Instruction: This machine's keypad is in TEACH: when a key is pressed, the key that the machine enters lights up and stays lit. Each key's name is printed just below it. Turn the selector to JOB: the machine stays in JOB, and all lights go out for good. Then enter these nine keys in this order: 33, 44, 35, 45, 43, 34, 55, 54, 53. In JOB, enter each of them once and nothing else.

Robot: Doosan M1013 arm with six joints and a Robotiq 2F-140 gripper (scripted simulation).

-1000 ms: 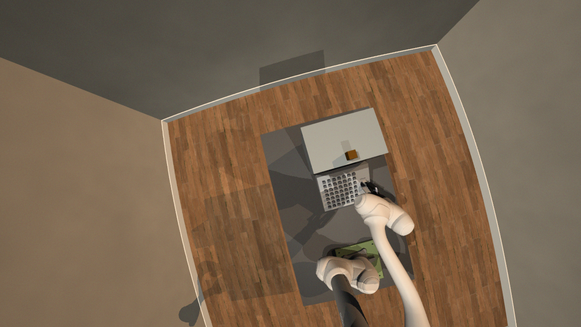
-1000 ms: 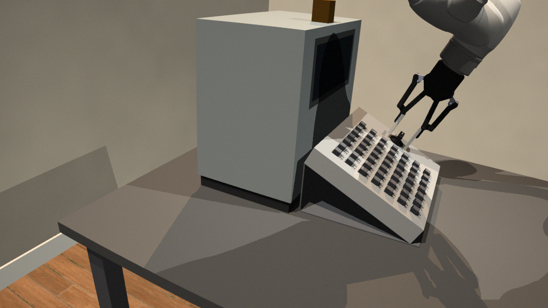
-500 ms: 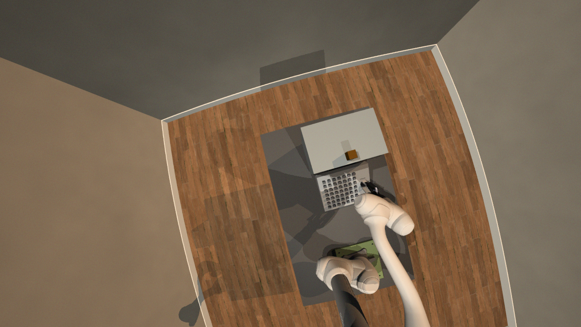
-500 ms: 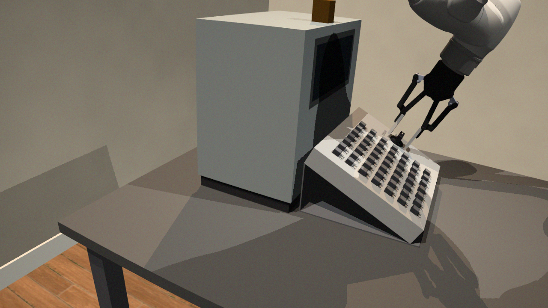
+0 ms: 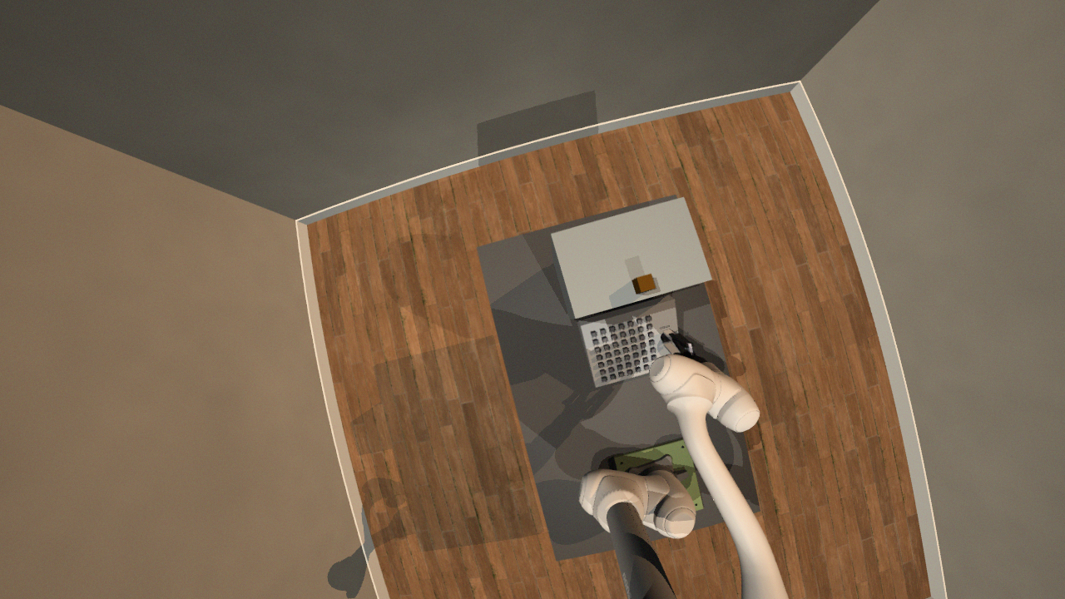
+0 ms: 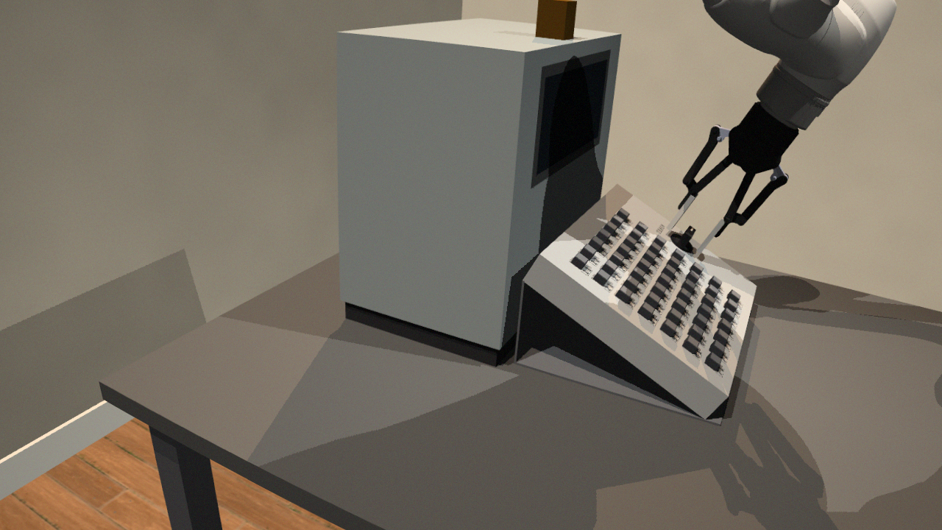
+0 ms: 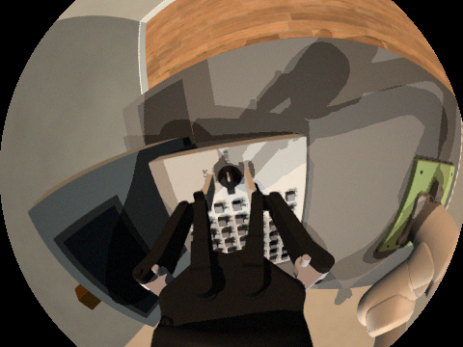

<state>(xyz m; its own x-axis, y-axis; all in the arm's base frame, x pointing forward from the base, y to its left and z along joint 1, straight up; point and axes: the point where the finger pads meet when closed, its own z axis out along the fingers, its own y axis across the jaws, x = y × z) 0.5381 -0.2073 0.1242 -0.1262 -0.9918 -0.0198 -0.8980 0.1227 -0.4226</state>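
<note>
Now: hand 1 cm short of the black selector knob, 1 cm to the left of it and 3 cm above it. From my hand the other things lie so: sloped grey keypad: 4 cm ahead, 11 cm to the left, 7 cm below.
</note>
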